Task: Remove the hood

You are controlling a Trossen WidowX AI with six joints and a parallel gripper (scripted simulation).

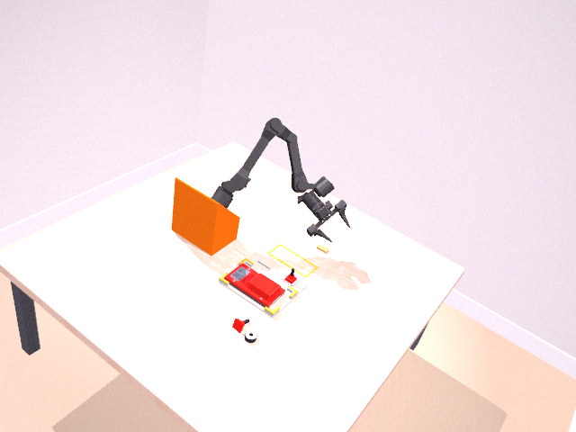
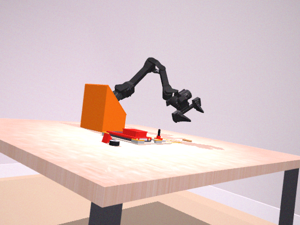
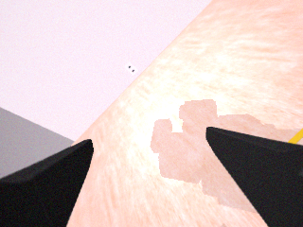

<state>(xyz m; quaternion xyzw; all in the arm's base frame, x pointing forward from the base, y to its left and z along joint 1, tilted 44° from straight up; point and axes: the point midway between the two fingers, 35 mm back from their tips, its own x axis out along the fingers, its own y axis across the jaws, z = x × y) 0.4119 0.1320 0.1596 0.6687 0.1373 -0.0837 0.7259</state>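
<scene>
Now: gripper tip 130 mm past the red hood, 340 mm to the left of it and 100 mm above it. From my gripper tip the other things lie so: small wooden block 70 mm behind, 40 mm to the left, 140 mm below; then wheel 50 mm behind, 540 mm to the right, 130 mm below.
</scene>
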